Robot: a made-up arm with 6 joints. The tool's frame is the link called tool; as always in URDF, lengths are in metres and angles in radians. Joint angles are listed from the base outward.
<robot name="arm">
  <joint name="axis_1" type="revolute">
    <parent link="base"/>
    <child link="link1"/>
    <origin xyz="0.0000 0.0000 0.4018"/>
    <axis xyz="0 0 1"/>
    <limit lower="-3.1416" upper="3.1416"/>
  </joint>
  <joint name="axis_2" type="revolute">
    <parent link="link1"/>
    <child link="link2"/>
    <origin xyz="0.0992 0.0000 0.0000"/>
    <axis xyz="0 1 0"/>
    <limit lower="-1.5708" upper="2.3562"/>
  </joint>
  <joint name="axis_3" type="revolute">
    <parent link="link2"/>
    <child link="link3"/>
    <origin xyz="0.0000 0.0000 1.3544"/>
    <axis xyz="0 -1 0"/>
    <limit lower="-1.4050" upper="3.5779"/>
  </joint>
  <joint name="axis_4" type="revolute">
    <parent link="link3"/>
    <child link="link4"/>
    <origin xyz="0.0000 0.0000 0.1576"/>
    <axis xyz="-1 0 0"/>
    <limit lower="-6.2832" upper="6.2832"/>
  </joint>
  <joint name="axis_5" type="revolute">
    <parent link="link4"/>
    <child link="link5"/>
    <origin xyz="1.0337 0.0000 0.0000"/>
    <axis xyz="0 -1 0"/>
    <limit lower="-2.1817" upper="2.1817"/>
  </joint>
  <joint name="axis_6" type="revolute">
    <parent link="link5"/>
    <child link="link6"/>
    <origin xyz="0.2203 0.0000 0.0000"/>
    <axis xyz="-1 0 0"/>
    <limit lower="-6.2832" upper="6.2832"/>
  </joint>
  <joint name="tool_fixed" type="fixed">
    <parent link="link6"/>
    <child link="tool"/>
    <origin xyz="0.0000 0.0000 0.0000"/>
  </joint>
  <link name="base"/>
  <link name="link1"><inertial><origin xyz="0.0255 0.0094 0.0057"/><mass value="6.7"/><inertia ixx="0.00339" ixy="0" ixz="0" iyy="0.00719" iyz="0" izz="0.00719"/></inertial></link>
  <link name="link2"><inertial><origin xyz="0.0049 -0.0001 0.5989"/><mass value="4.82"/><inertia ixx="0.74" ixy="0" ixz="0" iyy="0.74" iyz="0" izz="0.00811"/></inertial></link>
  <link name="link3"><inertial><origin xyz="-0.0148 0.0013 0.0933"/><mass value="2.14"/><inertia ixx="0.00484" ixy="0" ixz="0" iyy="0.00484" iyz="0" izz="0.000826"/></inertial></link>
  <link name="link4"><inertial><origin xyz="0.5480 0.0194 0.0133"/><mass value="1.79"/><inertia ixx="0.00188" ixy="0" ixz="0" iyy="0.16" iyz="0" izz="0.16"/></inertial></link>
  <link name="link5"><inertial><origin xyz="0.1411 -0.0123 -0.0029"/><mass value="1.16"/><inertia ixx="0.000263" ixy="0" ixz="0" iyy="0.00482" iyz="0" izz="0.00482"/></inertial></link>
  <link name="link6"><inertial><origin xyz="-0.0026 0.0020 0.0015"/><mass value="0.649"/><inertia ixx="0.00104" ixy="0" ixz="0" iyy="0.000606" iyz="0" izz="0.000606"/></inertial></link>
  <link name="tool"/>
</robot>
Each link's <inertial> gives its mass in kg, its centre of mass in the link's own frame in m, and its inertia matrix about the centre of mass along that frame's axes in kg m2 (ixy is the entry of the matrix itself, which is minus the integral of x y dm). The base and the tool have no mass. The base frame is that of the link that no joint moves.
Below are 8 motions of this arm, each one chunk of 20 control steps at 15 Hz.
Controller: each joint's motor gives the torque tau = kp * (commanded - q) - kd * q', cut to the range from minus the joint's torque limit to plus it. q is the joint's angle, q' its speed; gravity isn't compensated. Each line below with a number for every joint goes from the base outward.
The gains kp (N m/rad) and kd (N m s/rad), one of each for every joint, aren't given. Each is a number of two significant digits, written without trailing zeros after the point. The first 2 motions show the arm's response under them.
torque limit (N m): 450 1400 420 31 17 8.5
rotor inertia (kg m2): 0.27 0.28 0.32 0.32 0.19 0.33
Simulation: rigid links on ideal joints. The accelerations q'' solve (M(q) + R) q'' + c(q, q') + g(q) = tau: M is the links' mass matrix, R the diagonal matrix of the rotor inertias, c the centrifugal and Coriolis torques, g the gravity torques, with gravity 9.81 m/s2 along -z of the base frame. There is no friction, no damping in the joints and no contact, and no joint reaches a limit. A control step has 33 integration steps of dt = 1/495 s. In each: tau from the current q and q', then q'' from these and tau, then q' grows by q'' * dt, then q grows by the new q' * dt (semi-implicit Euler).
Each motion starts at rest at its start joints. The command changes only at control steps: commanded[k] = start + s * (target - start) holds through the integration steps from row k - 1 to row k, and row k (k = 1, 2, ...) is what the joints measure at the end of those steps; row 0 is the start. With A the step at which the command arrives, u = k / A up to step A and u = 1 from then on. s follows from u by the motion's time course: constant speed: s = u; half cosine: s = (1 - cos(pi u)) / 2; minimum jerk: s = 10 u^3 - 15 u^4 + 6 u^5; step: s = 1 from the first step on.
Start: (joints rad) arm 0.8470 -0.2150 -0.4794 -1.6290 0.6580 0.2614
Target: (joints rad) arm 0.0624 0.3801 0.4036 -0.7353 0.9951 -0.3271
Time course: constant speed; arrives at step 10
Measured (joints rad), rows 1 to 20:
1: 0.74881 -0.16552 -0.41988 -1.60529 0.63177 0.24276
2: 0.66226 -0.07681 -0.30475 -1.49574 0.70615 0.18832
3: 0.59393 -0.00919 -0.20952 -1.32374 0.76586 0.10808
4: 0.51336 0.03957 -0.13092 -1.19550 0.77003 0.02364
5: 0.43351 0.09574 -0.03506 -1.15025 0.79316 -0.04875
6: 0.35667 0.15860 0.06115 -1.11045 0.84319 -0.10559
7: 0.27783 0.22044 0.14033 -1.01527 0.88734 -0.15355
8: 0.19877 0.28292 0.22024 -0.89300 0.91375 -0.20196
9: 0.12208 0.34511 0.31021 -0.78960 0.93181 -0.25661
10: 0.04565 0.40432 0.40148 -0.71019 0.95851 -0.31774
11: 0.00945 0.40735 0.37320 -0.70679 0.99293 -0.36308
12: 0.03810 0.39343 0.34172 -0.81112 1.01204 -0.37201
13: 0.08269 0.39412 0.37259 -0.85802 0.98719 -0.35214
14: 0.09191 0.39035 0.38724 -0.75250 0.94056 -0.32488
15: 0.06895 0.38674 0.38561 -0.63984 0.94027 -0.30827
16: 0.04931 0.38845 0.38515 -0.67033 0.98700 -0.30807
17: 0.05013 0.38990 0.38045 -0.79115 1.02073 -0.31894
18: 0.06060 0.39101 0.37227 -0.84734 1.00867 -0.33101
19: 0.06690 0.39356 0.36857 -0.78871 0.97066 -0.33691
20: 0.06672 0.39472 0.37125 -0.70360 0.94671 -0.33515
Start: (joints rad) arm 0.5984 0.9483 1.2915 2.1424 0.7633 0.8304
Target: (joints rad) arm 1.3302 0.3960 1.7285 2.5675 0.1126 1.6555
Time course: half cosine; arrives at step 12
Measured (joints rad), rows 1 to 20:
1: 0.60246 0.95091 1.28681 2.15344 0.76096 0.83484
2: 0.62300 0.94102 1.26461 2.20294 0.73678 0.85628
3: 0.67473 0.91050 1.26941 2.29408 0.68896 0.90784
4: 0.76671 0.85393 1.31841 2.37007 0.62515 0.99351
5: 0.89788 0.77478 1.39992 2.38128 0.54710 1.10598
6: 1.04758 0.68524 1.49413 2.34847 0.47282 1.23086
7: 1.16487 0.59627 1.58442 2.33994 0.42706 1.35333
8: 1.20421 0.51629 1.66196 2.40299 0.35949 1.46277
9: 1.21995 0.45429 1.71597 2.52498 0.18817 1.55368
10: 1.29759 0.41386 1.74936 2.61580 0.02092 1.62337
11: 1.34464 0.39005 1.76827 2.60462 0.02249 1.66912
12: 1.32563 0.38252 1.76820 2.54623 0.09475 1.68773
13: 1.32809 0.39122 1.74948 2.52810 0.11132 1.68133
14: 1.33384 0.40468 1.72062 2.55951 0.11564 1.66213
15: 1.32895 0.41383 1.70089 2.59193 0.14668 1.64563
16: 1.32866 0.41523 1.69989 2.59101 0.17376 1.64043
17: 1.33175 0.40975 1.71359 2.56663 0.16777 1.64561
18: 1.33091 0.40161 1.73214 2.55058 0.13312 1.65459
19: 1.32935 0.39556 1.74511 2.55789 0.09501 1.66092
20: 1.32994 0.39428 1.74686 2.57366 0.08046 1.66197
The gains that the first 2 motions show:
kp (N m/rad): 2900 6300 1100 110 79 56
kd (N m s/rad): 38 140 16 1.5 2 2.1
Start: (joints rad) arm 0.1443 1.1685 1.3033 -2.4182 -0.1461 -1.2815
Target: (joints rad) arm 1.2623 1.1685 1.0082 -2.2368 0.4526 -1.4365
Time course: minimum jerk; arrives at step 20
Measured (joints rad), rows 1 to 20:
1: 0.14461 1.17722 1.30240 -2.41881 -0.14696 -1.28155
2: 0.14768 1.18666 1.27591 -2.41970 -0.13315 -1.28201
3: 0.15893 1.19475 1.25067 -2.41650 -0.08361 -1.28368
4: 0.18477 1.19787 1.23661 -2.40938 -0.02397 -1.28742
5: 0.23139 1.19478 1.22957 -2.40005 0.01356 -1.29378
6: 0.30278 1.18929 1.22438 -2.38820 0.02788 -1.30290
7: 0.39822 1.18519 1.21194 -2.37357 0.03943 -1.31450
8: 0.51137 1.18506 1.18716 -2.35740 0.06641 -1.32802
9: 0.63229 1.18888 1.15178 -2.34173 0.11198 -1.34281
10: 0.75119 1.19406 1.11277 -2.32827 0.16856 -1.35818
11: 0.86149 1.19738 1.07824 -2.31703 0.22714 -1.37347
12: 0.96038 1.19712 1.05287 -2.30556 0.28122 -1.38807
13: 1.04769 1.19388 1.03601 -2.29121 0.32689 -1.40142
14: 1.12395 1.18992 1.02344 -2.27488 0.36304 -1.41309
15: 1.18873 1.18747 1.01102 -2.26147 0.39110 -1.42273
16: 1.24010 1.18747 0.99739 -2.25564 0.41319 -1.43011
17: 1.27522 1.18926 0.98443 -2.25725 0.43041 -1.43516
18: 1.29202 1.19127 0.97545 -2.26122 0.44304 -1.43795
19: 1.29100 1.19210 0.97269 -2.26178 0.45167 -1.43876
20: 1.27652 1.19121 0.97547 -2.25658 0.45865 -1.43813

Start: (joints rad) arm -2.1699 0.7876 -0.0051 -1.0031 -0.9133 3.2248
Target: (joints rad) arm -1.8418 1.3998 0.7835 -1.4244 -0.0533 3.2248
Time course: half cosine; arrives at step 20
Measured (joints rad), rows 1 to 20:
1: -2.16907 0.79901 -0.00558 -1.00339 -0.90969 3.22482
2: -2.16498 0.82087 -0.00759 -1.00228 -0.88668 3.22489
3: -2.15553 0.84477 0.00588 -0.99996 -0.85148 3.22498
4: -2.14049 0.87005 0.04585 -1.01062 -0.81590 3.22505
5: -2.12106 0.89844 0.10232 -1.04717 -0.77450 3.22510
6: -2.09881 0.93259 0.16031 -1.09843 -0.72185 3.22508
7: -2.07510 0.97433 0.21429 -1.13882 -0.66206 3.22496
8: -2.05075 1.02236 0.26591 -1.15864 -0.59927 3.22483
9: -2.02593 1.07319 0.31898 -1.17319 -0.53434 3.22480
10: -2.00047 1.12363 0.37697 -1.20184 -0.46776 3.22490
11: -1.97435 1.17179 0.43984 -1.24618 -0.40055 3.22503
12: -1.94802 1.21708 0.50341 -1.29122 -0.33491 3.22508
13: -1.92247 1.25982 0.56232 -1.32385 -0.27423 3.22499
14: -1.89886 1.30021 0.61307 -1.34515 -0.22083 3.22486
15: -1.87820 1.33744 0.65478 -1.36471 -0.17480 3.22478
16: -1.86122 1.36974 0.68846 -1.38730 -0.13544 3.22479
17: -1.84835 1.39527 0.71555 -1.40858 -0.10281 3.22485
18: -1.83975 1.41284 0.73639 -1.42209 -0.07801 3.22488
19: -1.83536 1.42221 0.74988 -1.42656 -0.06257 3.22489
20: -1.83500 1.42378 0.75419 -1.42546 -0.05772 3.22487

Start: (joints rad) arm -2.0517 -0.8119 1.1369 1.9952 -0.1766 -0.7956
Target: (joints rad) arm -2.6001 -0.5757 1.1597 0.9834 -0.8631 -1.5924
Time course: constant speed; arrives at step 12
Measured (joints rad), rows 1 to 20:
1: -2.07935 -0.80494 1.15588 1.94325 -0.24572 -0.81661
2: -2.14672 -0.79282 1.18037 1.81974 -0.36606 -0.87766
3: -2.21943 -0.77733 1.18784 1.69648 -0.42003 -0.96828
4: -2.26836 -0.75420 1.18027 1.62049 -0.40314 -1.06428
5: -2.29833 -0.72575 1.16392 1.56524 -0.41879 -1.14654
6: -2.33311 -0.69812 1.14919 1.48558 -0.51632 -1.21048
7: -2.38265 -0.67567 1.14601 1.37650 -0.63208 -1.26383
8: -2.43523 -0.65888 1.15485 1.27125 -0.69570 -1.31785
9: -2.48064 -0.64442 1.16905 1.19615 -0.71828 -1.37952
10: -2.52316 -0.62875 1.18005 1.14087 -0.75289 -1.44899
11: -2.56910 -0.60997 1.18314 1.07362 -0.81868 -1.52178
12: -2.61665 -0.58795 1.17899 0.97810 -0.89318 -1.59304
13: -2.61872 -0.57779 1.14825 0.90491 -0.90489 -1.63918
14: -2.58860 -0.57315 1.13718 0.91512 -0.89406 -1.64224
15: -2.59076 -0.57553 1.14882 0.98832 -0.90753 -1.61556
16: -2.60615 -0.58481 1.16960 1.03331 -0.90775 -1.58478
17: -2.60423 -0.59415 1.18905 1.01526 -0.88129 -1.56905
18: -2.59733 -0.59780 1.19389 0.98254 -0.86535 -1.57244
19: -2.59904 -0.59392 1.18355 0.97786 -0.87603 -1.58645
20: -2.60240 -0.58622 1.16717 0.98964 -0.89227 -1.59919

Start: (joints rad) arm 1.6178 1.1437 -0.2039 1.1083 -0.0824 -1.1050
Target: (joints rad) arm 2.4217 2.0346 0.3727 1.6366 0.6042 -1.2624
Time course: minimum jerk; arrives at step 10
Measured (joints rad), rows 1 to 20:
1: 1.62015 1.16034 -0.19565 1.11174 -0.08196 -1.10546
2: 1.63845 1.20945 -0.16489 1.13330 -0.08162 -1.10889
3: 1.69734 1.30546 -0.08450 1.19256 -0.06646 -1.11974
4: 1.81515 1.45077 0.04911 1.29117 0.01062 -1.14143
5: 1.99286 1.62018 0.19477 1.40038 0.17542 -1.17328
6: 2.21550 1.78189 0.30302 1.48083 0.38915 -1.20992
7: 2.43659 1.91778 0.35399 1.52877 0.60000 -1.24337
8: 2.58202 2.01987 0.34772 1.58223 0.74006 -1.26656
9: 2.60200 2.07912 0.30549 1.66159 0.73219 -1.27613
10: 2.47939 2.08830 0.28243 1.72396 0.63836 -1.27352
11: 2.33433 2.06392 0.33746 1.71675 0.53128 -1.26497
12: 2.29396 2.03629 0.42210 1.63506 0.43511 -1.25804
13: 2.35622 2.01934 0.44906 1.55180 0.42223 -1.25673
14: 2.45306 2.02433 0.42304 1.54872 0.55559 -1.25986
15: 2.51242 2.04547 0.37458 1.61624 0.71909 -1.26356
16: 2.49385 2.06379 0.32760 1.68693 0.74207 -1.26504
17: 2.42115 2.06869 0.32018 1.70902 0.62368 -1.26410
18: 2.36375 2.05978 0.35502 1.67027 0.49377 -1.26232
19: 2.36303 2.04463 0.39282 1.60888 0.45244 -1.26138
20: 2.40555 2.03497 0.40671 1.58108 0.51808 -1.26179

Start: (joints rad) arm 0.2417 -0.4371 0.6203 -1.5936 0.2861 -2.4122
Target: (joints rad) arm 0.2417 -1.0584 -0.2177 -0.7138 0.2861 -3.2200
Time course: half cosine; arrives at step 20
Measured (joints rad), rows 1 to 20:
1: 0.24173 -0.44568 0.60159 -1.59227 0.28930 -2.41378
2: 0.24182 -0.45824 0.57985 -1.58337 0.29627 -2.42148
3: 0.24180 -0.47649 0.55407 -1.55494 0.29788 -2.44031
4: 0.24179 -0.50403 0.51654 -1.50799 0.29338 -2.47238
5: 0.24174 -0.53817 0.47303 -1.45450 0.28916 -2.51624
6: 0.24170 -0.57756 0.42394 -1.40062 0.28853 -2.56847
7: 0.24170 -0.62137 0.36766 -1.34318 0.29021 -2.62570
8: 0.24172 -0.66800 0.30567 -1.27812 0.29117 -2.68580
9: 0.24172 -0.71634 0.24025 -1.20689 0.28974 -2.74784
10: 0.24169 -0.76568 0.17359 -1.13489 0.28671 -2.81141
11: 0.24167 -0.81510 0.10785 -1.06600 0.28402 -2.87574
12: 0.24167 -0.86332 0.04468 -1.00039 0.28285 -2.93941
13: 0.24167 -0.90893 -0.01485 -0.93732 0.28276 -3.00049
14: 0.24167 -0.95062 -0.06979 -0.87815 0.28234 -3.05698
15: 0.24165 -0.98733 -0.11894 -0.82604 0.28062 -3.10718
16: 0.24164 -1.01825 -0.16085 -0.78342 0.27777 -3.14987
17: 0.24164 -1.04277 -0.19401 -0.75069 0.27489 -3.18421
18: 0.24165 -1.06037 -0.21723 -0.72739 0.27301 -3.20957
19: 0.24165 -1.07065 -0.22986 -0.71376 0.27247 -3.22540
20: 0.24164 -1.07330 -0.23180 -0.71090 0.27295 -3.23129

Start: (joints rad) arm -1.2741 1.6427 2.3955 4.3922 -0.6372 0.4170
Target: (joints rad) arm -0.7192 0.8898 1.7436 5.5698 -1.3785 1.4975
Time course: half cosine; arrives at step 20
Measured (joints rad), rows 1 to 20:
1: -1.27326 1.64996 2.39299 4.39519 -0.64447 0.41914
2: -1.26856 1.64773 2.35631 4.41689 -0.66696 0.42950
3: -1.25563 1.62796 2.30758 4.47620 -0.67908 0.45456
4: -1.23204 1.59654 2.28036 4.55683 -0.68856 0.49719
5: -1.19807 1.55221 2.26122 4.62210 -0.72876 0.55580
6: -1.15585 1.49906 2.23459 4.66762 -0.79624 0.62588
7: -1.10913 1.44429 2.19722 4.72367 -0.86625 0.70272
8: -1.06240 1.38973 2.14726 4.81388 -0.92765 0.78328
9: -1.01871 1.33463 2.08865 4.93046 -0.98353 0.86632
10: -0.97830 1.27835 2.03042 5.04587 -1.04019 0.95134
11: -0.93917 1.22024 1.97850 5.14044 -1.09928 1.03739
12: -0.89873 1.16097 1.93418 5.21593 -1.15680 1.12257
13: -0.85612 1.10310 1.89567 5.28497 -1.20938 1.20426
14: -0.81386 1.04998 1.85975 5.35425 -1.25795 1.27977
15: -0.77700 1.00428 1.82473 5.42060 -1.30398 1.34688
16: -0.74999 0.96713 1.79193 5.47854 -1.34539 1.40396
17: -0.73351 0.93837 1.76464 5.52633 -1.37774 1.44990
18: -0.72445 0.91756 1.74587 5.56357 -1.39846 1.48383
19: -0.71907 0.90474 1.73683 5.58643 -1.40867 1.50505
20: -0.71617 0.90059 1.73695 5.58892 -1.41081 1.51294

